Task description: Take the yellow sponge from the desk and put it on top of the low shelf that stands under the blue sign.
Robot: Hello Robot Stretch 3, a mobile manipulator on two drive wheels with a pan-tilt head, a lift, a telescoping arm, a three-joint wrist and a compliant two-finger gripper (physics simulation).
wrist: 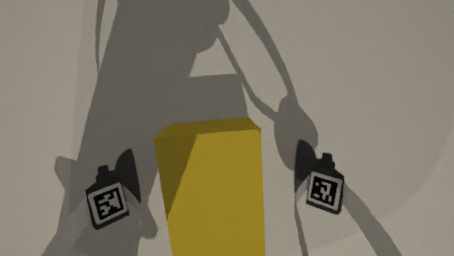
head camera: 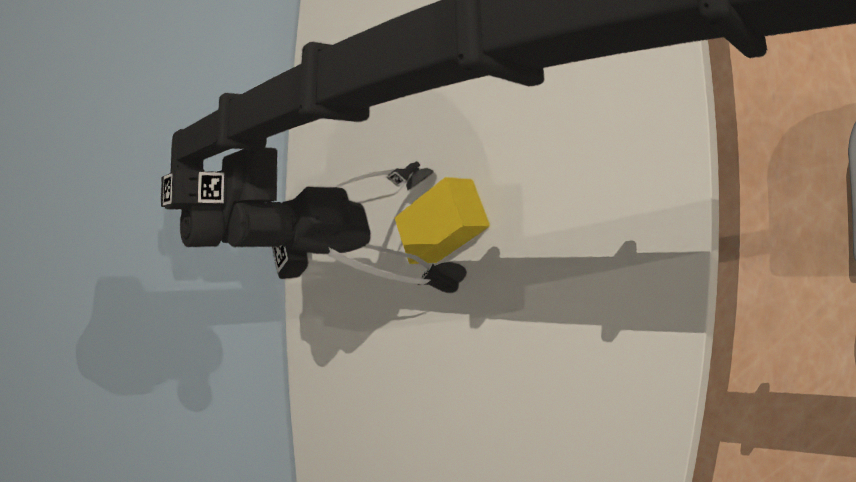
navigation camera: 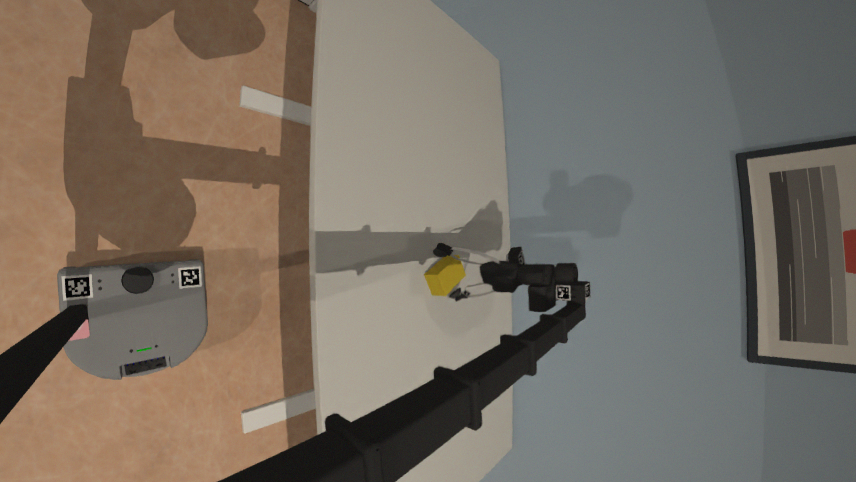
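Pixels of known places: gripper, fingertip midpoint: (wrist: 217,162); robot's base, link origin: (navigation camera: 137,278).
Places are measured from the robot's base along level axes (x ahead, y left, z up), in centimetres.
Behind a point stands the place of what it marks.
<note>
The yellow sponge (head camera: 431,218) {x -2.8, y -60.4, z 76.5 cm} (navigation camera: 445,276) {x -2.6, y -58.4, z 76.5 cm} (wrist: 217,205) {x -2.6, y -61.6, z 76.5 cm} is a block lying on the pale desk (head camera: 539,401) {x 18.2, y -47.8, z 72.0 cm} (navigation camera: 407,119) {x 37.3, y -52.6, z 72.0 cm} (wrist: 400,50) {x -12.8, y -76.4, z 72.0 cm}. My gripper (head camera: 434,226) {x -2.2, y -62.8, z 72.0 cm} (navigation camera: 450,271) {x -2.2, y -62.8, z 72.0 cm} (wrist: 217,162) {x -2.2, y -62.8, z 72.0 cm} is open, with one fingertip on each side of the sponge. In the wrist view a gap shows between the sponge and each fingertip, wider on the right. The near end of the sponge runs out of the bottom of the wrist view. The low shelf and the blue sign do not show in these views.
My arm (head camera: 389,68) {x -9.2, y -30.5, z 107.2 cm} (navigation camera: 413,413) {x -8.4, y -16.7, z 106.5 cm} reaches across above the desk. A blue-grey wall (head camera: 119,239) {x -1.6, y -107.2, z 103.5 cm} (navigation camera: 646,389) {x -42.3, y -104.2, z 115.8 cm} stands along the desk's far edge, with a framed picture (navigation camera: 744,257) {x -2.8, y -107.1, z 140.0 cm} on it. My base (navigation camera: 161,317) {x -10.8, y -4.9, z 16.0 cm} stands on the brown floor (head camera: 796,347) {x 23.0, y -31.6, z 0.0 cm} (navigation camera: 239,335) {x -24.3, y -29.5, z 0.0 cm} before the desk.
</note>
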